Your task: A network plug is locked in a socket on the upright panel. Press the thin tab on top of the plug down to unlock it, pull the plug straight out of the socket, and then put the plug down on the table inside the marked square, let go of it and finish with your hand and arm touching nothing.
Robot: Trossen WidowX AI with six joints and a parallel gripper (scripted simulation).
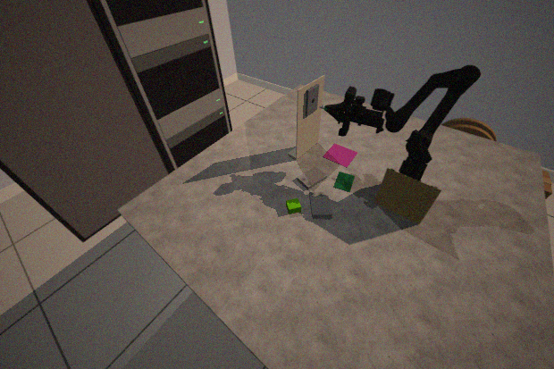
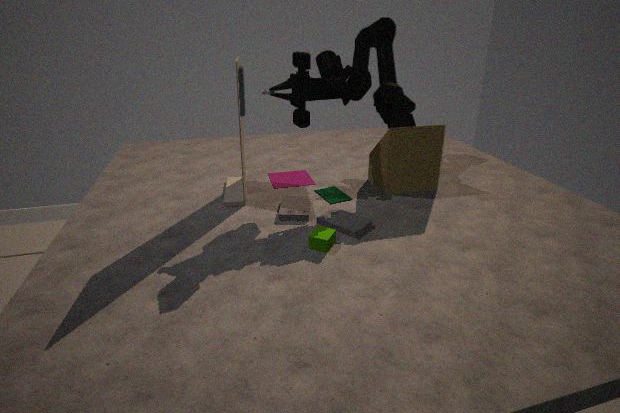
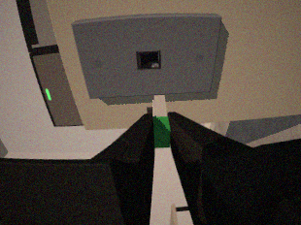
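My gripper tip is now 70 mm past the magenta square, 80 mm to the left of it and 270 mm above it. Round my gripper tip: beige panel (80 mm ahead, 20 mm to the right, 110 mm below); then network plug (10 mm ahead).
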